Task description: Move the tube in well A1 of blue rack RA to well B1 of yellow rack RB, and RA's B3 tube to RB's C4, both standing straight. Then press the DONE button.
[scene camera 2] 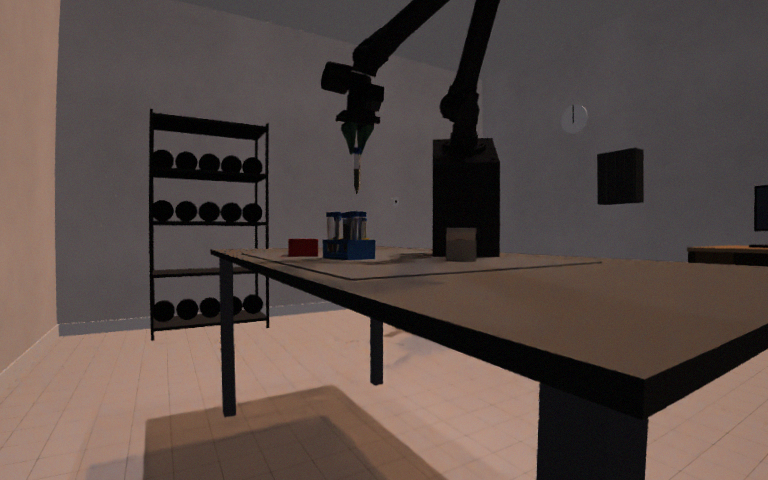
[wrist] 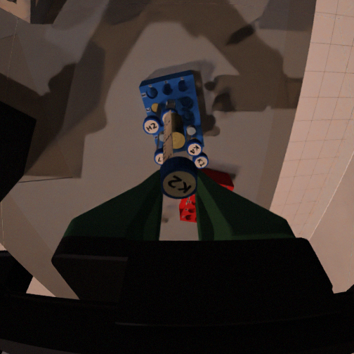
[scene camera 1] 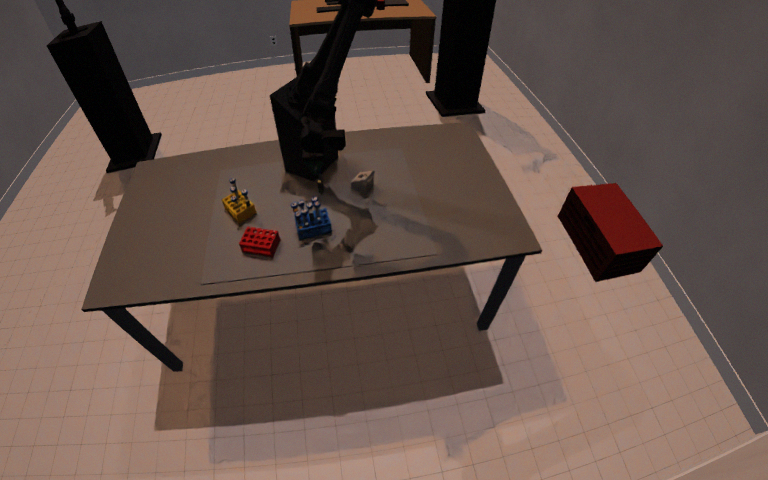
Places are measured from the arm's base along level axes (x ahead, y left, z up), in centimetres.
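Where they show: gripper, fingertip midpoint: (scene camera 2: 355,154) (scene camera 1: 315,172); arm's base, link origin: (scene camera 2: 463,148) (scene camera 1: 301,97).
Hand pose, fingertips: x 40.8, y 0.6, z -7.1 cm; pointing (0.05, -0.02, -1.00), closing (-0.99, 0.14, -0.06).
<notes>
Each offset is from my fingertips to the top centre of the thing. Level surfaces: height alone.
My gripper (scene camera 2: 356,149) (wrist: 178,177) is shut on a blue-capped tube @(dx +0.1, dy +0.7, dz +1.5 cm) (scene camera 1: 320,185) (scene camera 2: 356,171) (wrist: 179,183) marked K2. The tube hangs near upright, well above the blue rack RA @(dx -0.1, dy -4.1, dz -22.3 cm) (scene camera 1: 314,228) (scene camera 2: 357,250) (wrist: 167,79). RA holds several blue-capped tubes, among them H2 (wrist: 151,126) and K4 (wrist: 194,148). The row of three wells at RA's far end in the wrist view is empty, A1 (wrist: 151,91) among them. The yellow rack RB @(dx -17.6, dy -33.6, dz -22.3 cm) (scene camera 1: 242,213) holds several tubes toward its back and right side; its well labels are too small to read. I cannot make out a DONE button.
A red rack @(dx +3.8, dy -25.2, dz -22.3 cm) (scene camera 1: 259,243) (scene camera 2: 303,247) (wrist: 188,212) sits beside RA, in front of RB. A grey-beige block @(dx -18.4, dy +19.5, dz -19.2 cm) (scene camera 1: 363,181) (scene camera 2: 461,245) stands right of RA near the arm base. The table @(dz -27.6 cm) (scene camera 1: 152,249) (scene camera 2: 651,339) has its front edge beyond the racks.
</notes>
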